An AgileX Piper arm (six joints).
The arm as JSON. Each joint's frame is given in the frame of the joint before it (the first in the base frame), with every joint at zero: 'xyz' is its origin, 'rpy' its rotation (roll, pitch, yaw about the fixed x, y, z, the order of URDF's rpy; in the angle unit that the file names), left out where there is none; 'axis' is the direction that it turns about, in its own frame. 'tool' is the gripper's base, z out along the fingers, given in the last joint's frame.
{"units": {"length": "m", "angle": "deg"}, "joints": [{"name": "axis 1", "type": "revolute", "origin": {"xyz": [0.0, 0.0, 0.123]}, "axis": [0.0, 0.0, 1.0]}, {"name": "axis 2", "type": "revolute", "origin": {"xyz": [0.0, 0.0, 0.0], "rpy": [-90.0, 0.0, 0.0]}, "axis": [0.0, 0.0, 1.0]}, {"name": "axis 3", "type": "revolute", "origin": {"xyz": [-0.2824, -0.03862, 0.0]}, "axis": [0.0, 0.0, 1.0]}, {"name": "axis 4", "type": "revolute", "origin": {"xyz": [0.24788, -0.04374, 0.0], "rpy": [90.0, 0.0, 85.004]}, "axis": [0.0, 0.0, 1.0]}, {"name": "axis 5", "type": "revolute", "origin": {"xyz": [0.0, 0.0, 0.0], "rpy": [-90.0, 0.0, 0.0]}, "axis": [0.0, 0.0, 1.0]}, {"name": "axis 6", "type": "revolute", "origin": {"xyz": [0.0, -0.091, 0.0], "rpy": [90.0, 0.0, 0.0]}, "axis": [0.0, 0.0, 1.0]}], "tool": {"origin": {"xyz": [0.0, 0.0, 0.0]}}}
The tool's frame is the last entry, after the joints.
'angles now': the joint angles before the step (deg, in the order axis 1, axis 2, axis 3, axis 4, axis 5, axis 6). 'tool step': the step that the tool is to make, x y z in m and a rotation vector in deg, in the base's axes. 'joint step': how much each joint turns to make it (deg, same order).
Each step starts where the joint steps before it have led.
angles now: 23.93 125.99 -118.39 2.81 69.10 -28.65
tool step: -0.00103 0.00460 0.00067 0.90 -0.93 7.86
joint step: 0.00 0.00 0.00 3.18 -0.61 -8.53
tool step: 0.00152 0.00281 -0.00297 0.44 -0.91 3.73
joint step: -0.01 0.44 0.00 1.42 -1.01 -4.18
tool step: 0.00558 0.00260 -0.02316 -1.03 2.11 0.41
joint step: 0.00 2.76 0.00 0.07 -0.36 -0.49
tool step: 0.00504 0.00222 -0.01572 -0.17 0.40 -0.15
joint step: 0.01 1.92 0.00 0.04 -1.49 -0.05
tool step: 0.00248 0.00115 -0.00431 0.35 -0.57 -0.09
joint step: -0.01 0.57 0.00 0.14 -1.23 -0.10
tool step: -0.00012 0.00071 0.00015 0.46 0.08 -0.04
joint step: 0.00 0.00 0.00 0.47 -0.11 -0.04
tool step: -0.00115 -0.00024 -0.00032 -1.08 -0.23 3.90
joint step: 0.01 0.00 0.00 0.09 0.75 -4.01
